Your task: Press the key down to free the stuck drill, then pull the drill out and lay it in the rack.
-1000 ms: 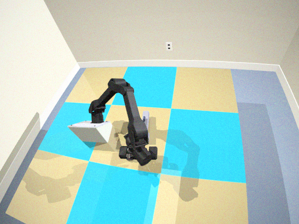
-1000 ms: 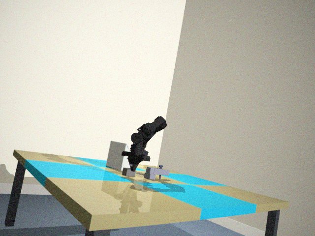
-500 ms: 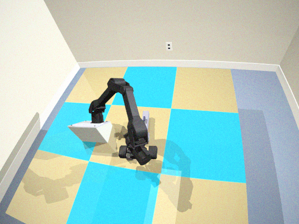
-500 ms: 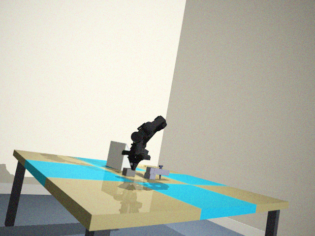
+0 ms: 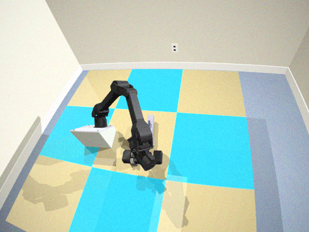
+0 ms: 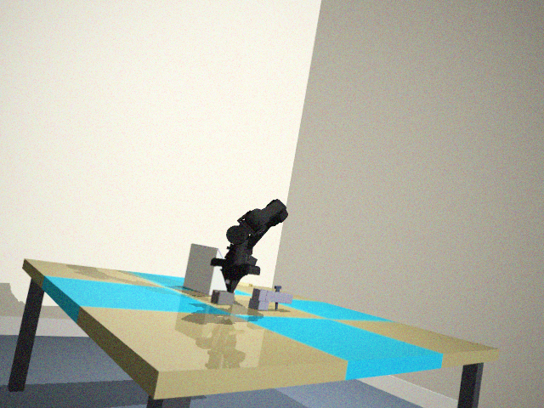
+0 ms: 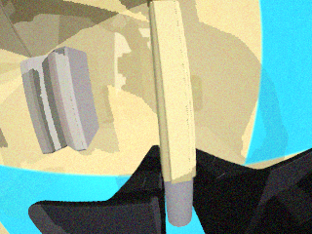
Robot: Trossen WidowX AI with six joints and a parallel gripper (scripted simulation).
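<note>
The drill lies 40 mm to the left of my gripper tip and 30 mm above it. From my gripper tip the other things lie so: lavender grey block: 200 mm to the left, 10 mm below; then grey rack: 70 mm behind, 40 mm to the left, 30 mm below; then dark blue key: 230 mm to the left.
</note>
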